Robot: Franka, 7 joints.
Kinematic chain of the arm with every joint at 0, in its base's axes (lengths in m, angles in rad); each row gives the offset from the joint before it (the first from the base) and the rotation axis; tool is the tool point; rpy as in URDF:
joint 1: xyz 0 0 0.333 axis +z
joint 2: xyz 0 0 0 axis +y
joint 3: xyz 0 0 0.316 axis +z
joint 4: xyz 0.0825 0 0 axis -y
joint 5: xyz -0.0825 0 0.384 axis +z
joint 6: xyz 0 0 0 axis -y
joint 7: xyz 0.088 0 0 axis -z
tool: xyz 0 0 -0.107 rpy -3.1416 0 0
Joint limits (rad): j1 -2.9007..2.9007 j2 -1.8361..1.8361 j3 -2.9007..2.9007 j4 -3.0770..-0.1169 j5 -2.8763..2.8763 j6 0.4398..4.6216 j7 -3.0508..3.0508
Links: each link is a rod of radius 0.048 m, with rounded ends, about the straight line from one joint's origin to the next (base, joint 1, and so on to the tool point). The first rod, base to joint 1, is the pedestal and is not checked.
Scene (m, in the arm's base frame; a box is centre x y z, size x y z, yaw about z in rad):
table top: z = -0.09
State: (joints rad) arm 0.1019 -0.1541 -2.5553 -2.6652 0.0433 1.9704 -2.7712
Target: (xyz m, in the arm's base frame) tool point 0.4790 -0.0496 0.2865
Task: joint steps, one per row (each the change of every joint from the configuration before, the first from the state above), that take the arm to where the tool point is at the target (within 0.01 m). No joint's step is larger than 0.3 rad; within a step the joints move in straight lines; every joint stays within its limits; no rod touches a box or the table.
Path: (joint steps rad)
1: 0.2102 0.0697 0.2605 0.0609 0.0185 0.0494 0.0000
2: 0.2102 0.0696 0.2604 0.0610 0.0185 0.0494 0.0000
3: 0.2102 0.0697 0.2605 0.0609 0.0185 0.0493 0.0000
4: 0.2102 0.0696 0.2604 0.0610 0.0184 0.0494 0.0000
5: 0.2102 0.0697 0.2605 0.0609 0.0185 0.0494 0.0000

